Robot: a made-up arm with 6 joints. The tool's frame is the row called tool. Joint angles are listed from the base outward. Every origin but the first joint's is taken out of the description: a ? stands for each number. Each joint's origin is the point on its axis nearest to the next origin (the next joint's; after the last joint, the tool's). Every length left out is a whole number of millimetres.
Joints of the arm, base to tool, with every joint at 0 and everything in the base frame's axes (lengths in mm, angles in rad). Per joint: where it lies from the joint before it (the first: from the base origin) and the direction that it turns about. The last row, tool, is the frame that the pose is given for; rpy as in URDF.
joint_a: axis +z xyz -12 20 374
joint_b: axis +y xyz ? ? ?
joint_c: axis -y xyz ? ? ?
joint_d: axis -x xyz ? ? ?
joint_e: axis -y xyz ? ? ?
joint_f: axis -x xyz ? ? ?
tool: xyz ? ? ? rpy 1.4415 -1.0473 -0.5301
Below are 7 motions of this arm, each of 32 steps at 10 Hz.
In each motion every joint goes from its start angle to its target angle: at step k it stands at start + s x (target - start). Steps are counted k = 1, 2, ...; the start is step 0. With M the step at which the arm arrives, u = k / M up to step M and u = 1 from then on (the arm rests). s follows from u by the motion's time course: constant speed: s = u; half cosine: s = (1 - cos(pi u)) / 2; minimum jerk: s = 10 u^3 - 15 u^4 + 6 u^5.
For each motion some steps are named. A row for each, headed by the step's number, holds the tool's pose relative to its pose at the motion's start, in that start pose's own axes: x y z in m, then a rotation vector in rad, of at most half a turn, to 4 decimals.
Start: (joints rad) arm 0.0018 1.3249 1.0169 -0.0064 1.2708 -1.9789
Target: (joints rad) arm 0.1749 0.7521 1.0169 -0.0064 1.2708 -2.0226
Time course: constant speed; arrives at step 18
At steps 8, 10, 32:
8: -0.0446 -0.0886 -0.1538 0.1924 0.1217 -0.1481
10: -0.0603 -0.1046 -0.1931 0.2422 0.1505 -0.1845
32: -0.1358 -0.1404 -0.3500 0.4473 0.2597 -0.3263

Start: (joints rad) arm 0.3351 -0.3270 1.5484 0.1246 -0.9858 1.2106
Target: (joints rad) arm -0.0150 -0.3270 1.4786 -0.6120 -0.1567 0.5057
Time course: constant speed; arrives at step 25
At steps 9, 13, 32:
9: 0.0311 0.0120 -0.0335 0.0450 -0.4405 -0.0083
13: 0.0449 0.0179 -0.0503 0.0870 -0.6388 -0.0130
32: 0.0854 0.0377 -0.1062 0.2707 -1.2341 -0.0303

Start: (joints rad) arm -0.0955 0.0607 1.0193 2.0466 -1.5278 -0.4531
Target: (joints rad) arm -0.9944 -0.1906 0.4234 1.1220 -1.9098 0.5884
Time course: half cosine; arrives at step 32
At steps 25, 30, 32:
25: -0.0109 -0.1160 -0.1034 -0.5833 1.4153 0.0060
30: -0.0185 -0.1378 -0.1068 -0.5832 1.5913 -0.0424
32: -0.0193 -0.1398 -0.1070 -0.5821 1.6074 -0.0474

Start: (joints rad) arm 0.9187 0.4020 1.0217 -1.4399 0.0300 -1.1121
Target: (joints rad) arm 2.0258 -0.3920 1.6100 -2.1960 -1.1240 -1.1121
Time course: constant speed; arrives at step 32
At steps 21, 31, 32:
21: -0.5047 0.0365 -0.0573 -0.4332 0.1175 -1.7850
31: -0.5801 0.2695 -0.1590 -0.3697 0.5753 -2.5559
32: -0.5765 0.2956 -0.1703 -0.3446 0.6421 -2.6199

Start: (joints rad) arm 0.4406 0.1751 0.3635 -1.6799 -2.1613 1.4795
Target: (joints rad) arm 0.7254 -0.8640 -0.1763 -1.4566 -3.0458 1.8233
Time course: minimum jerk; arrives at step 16
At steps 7, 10, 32:
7: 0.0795 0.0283 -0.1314 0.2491 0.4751 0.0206
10: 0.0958 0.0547 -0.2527 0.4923 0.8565 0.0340
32: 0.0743 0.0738 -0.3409 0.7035 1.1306 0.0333

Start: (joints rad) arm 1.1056 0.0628 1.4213 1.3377 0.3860 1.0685
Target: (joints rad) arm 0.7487 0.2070 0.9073 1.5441 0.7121 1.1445
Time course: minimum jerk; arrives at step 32
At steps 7, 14, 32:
7: 0.0138 0.0089 -0.0133 0.0214 -0.0018 0.0598
14: 0.0622 0.0591 -0.0689 0.1238 -0.0213 0.3025
32: 0.1008 0.2057 -0.1622 0.3882 -0.1156 0.7116

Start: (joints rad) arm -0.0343 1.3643 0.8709 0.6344 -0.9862 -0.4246
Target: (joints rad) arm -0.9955 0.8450 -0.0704 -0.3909 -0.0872 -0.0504
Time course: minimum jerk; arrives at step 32
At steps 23, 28, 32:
23: -0.2831 -0.5076 0.1540 0.7389 -0.6616 -0.6108
28: -0.3609 -0.5288 0.1531 0.7580 -0.8481 -0.7091
32: -0.3710 -0.5303 0.1526 0.7581 -0.8732 -0.7225

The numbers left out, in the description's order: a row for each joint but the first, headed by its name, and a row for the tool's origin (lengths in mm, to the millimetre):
joint_b: -27 -17 0
joint_c: -26 0 382
joint_d: 350 0 24
joint_e: 0 -148 4
joint_f: -12 0 0
tool: 0 0 -1

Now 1 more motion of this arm.
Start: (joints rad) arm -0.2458 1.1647 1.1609 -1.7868 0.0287 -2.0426
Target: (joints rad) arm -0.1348 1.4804 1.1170 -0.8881 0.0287 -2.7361
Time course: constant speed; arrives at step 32
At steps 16, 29, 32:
16: 0.0349 0.0845 -0.0711 0.0410 0.0118 0.2042
29: 0.0537 0.1392 -0.1141 0.0607 0.0137 0.3776
32: 0.0580 0.1498 -0.1221 0.0637 0.0131 0.4184

